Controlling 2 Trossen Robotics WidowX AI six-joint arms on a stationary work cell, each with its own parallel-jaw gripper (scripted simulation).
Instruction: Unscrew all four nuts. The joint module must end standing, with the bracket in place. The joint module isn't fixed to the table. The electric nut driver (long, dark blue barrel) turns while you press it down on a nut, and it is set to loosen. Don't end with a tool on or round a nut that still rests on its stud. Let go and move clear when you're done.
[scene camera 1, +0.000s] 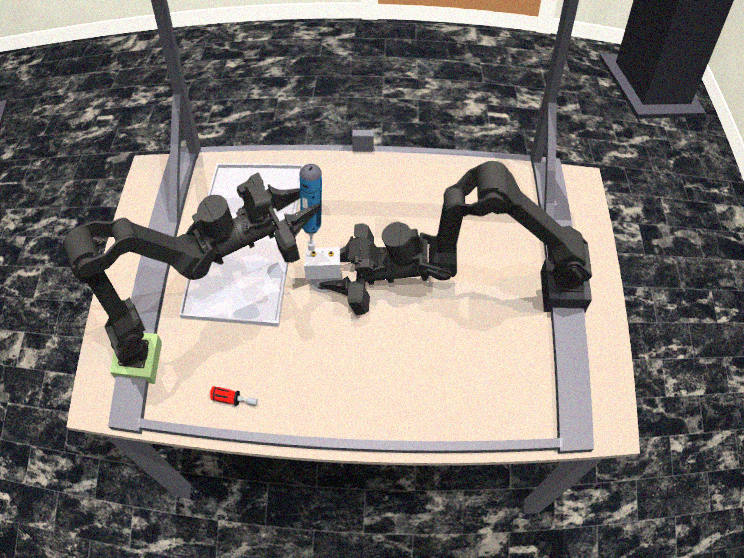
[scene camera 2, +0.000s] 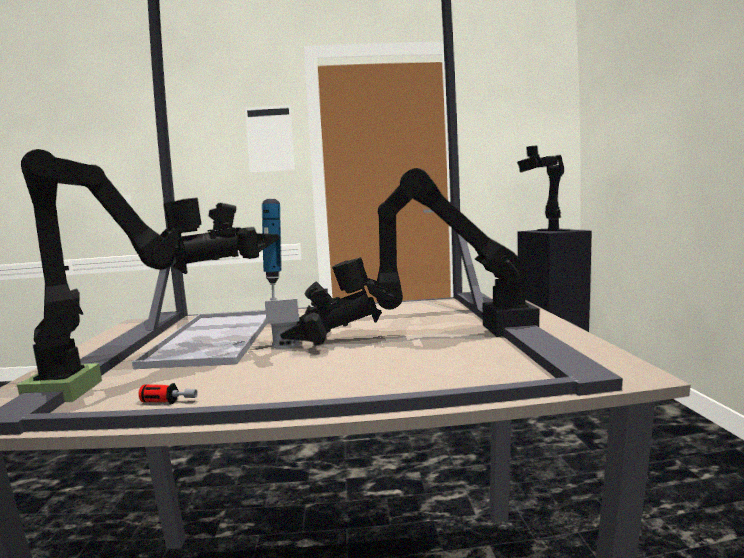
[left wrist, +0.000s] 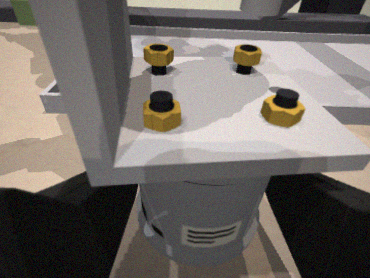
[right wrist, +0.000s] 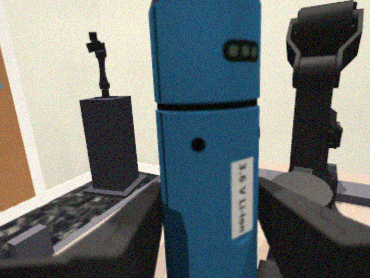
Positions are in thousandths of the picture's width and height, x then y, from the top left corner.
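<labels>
My right gripper shows in scene camera 1 (423, 354), a grey bracket shows in scene camera 1 (421, 479), and a shallow tray shows in scene camera 1 (330, 519). I see my right gripper in scene camera 2 (369, 424) too, the grey bracket in scene camera 2 (385, 556), and the shallow tray in scene camera 2 (290, 601). The grey bracket is there in the left wrist view (604, 484) and the shallow tray in the left wrist view (874, 236), but my right gripper is out of frame in the left wrist view. My right gripper does show in the right wrist view (561, 678). The grey bracket is out of frame in the right wrist view, and the shallow tray is out of frame in the right wrist view.
</labels>
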